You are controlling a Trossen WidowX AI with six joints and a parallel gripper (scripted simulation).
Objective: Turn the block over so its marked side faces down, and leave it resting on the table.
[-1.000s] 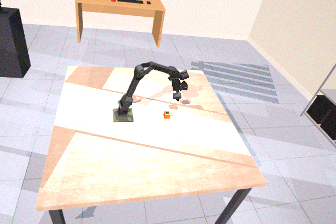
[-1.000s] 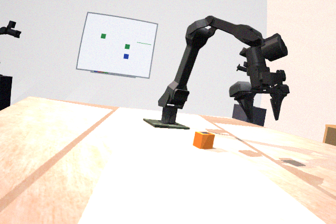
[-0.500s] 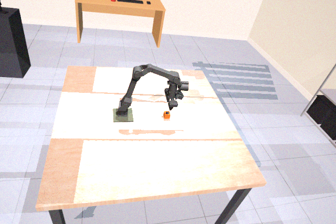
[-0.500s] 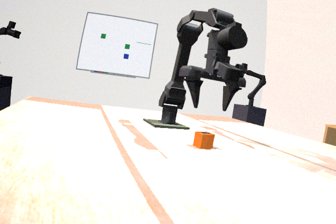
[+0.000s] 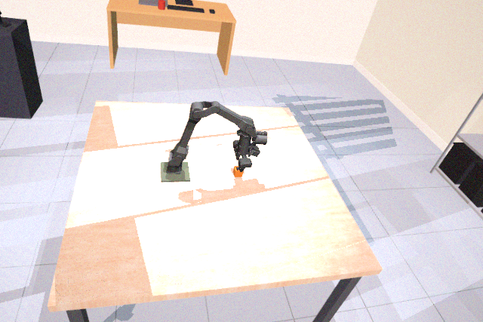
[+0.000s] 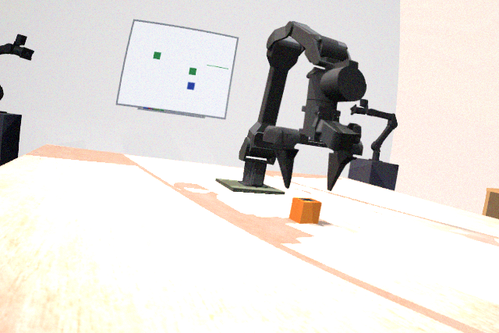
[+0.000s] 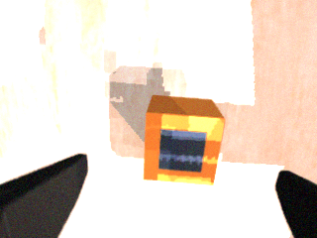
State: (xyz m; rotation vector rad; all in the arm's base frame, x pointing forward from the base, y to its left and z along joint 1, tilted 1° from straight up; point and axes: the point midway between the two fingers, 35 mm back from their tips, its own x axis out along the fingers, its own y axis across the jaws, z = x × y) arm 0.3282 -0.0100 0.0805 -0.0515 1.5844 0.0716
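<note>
Now: gripper tip 30 mm above the block.
</note>
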